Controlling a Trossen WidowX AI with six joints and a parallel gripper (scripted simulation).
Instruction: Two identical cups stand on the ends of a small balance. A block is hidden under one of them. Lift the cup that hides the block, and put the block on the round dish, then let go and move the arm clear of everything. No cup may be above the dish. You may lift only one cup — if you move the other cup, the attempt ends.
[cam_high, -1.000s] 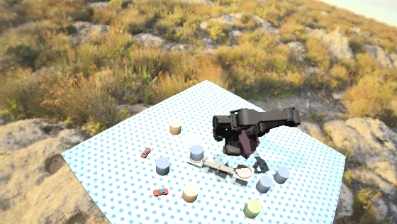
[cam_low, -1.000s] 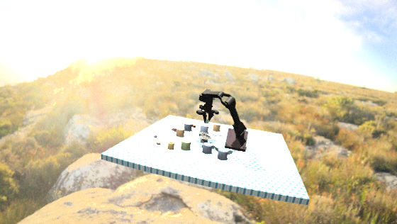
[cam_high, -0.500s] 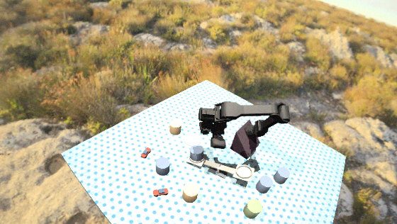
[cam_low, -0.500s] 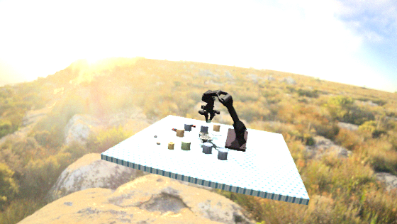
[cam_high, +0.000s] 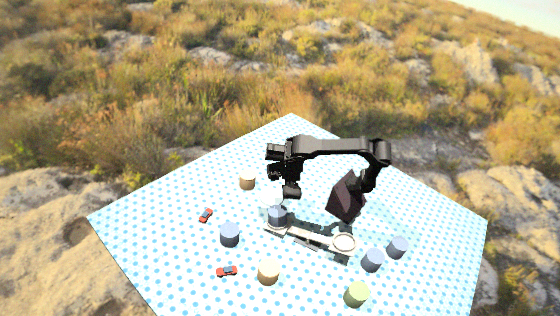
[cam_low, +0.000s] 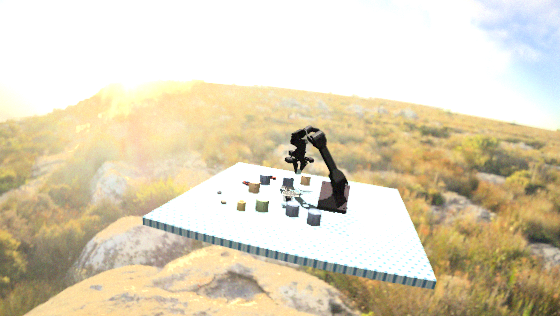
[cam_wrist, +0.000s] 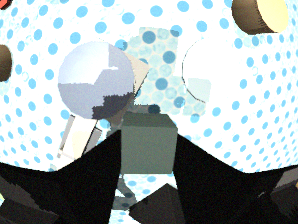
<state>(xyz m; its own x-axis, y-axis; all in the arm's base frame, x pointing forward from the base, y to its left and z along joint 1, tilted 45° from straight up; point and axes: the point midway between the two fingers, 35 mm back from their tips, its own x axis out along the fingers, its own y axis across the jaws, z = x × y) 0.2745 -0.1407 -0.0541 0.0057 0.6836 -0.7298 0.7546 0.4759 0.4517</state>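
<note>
My gripper tip is 50 mm past the pale round dish, 100 mm to the left of it and 130 mm above it. Also, from my gripper tip: green block: 10 mm above; then grey cup: 60 mm ahead, 70 mm below; then balance beam: 20 mm ahead, 150 mm to the left, 90 mm below.
</note>
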